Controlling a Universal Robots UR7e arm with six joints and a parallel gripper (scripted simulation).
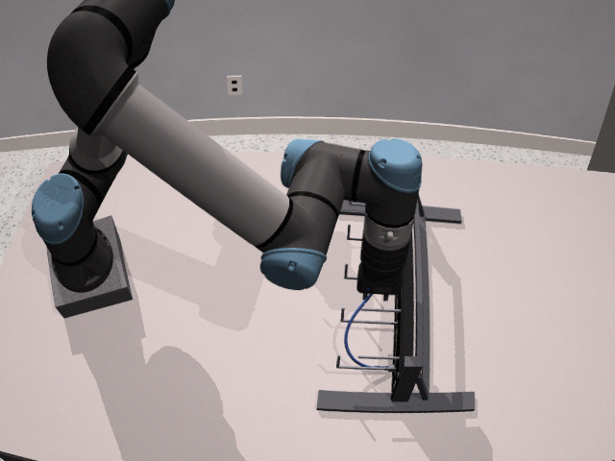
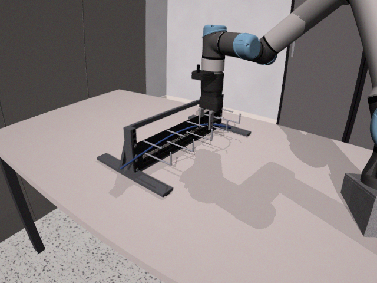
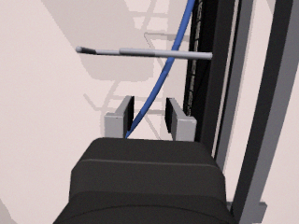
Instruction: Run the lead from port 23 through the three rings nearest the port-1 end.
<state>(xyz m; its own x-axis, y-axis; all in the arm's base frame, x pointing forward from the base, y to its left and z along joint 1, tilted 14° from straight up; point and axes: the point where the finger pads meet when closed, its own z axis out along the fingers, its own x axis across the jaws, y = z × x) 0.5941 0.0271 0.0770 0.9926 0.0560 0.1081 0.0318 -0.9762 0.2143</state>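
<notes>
My hand is 6 cm short of the rack, 5 cm to the right of it and 2 cm above it.
</notes>
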